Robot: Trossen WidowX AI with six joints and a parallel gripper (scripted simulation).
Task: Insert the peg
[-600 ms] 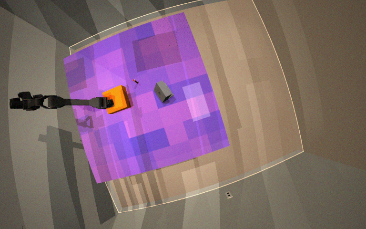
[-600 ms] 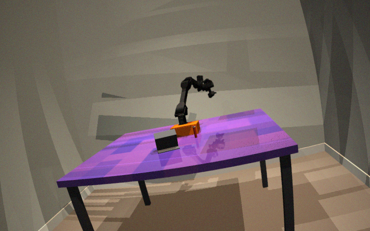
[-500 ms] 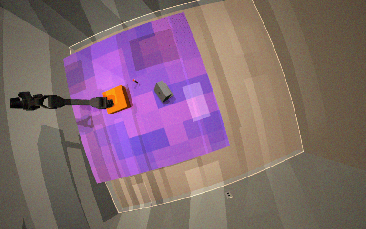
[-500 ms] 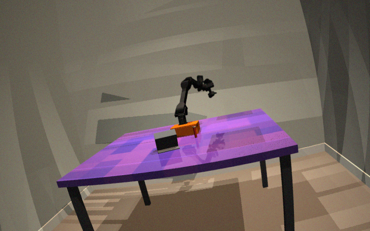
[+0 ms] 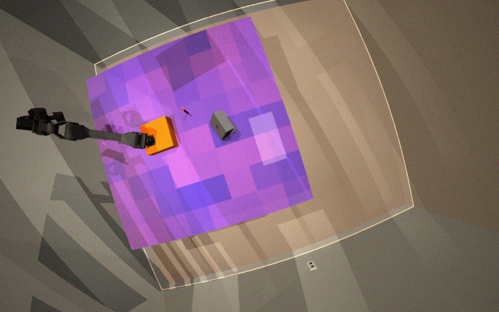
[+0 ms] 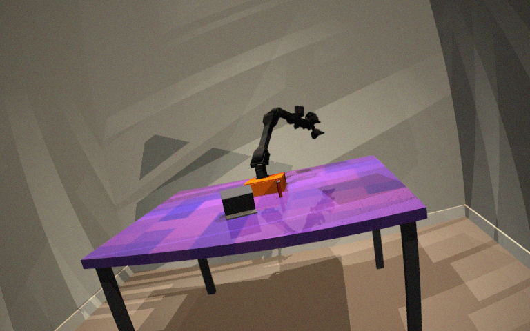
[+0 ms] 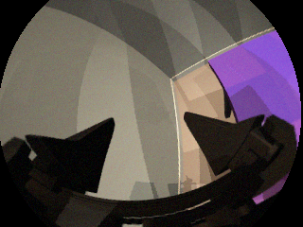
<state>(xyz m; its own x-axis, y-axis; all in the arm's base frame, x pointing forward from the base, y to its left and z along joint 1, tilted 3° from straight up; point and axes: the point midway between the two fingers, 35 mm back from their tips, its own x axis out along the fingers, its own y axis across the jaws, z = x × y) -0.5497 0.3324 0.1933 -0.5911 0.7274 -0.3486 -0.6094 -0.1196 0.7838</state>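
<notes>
Right now the dark red peg is 84 cm ahead of my gripper tip, 25 cm to the right of it and 16 cm below it. From my gripper tip the other things lie so: grey sloped panel: 102 cm ahead, 40 cm to the right, 17 cm below.
</notes>
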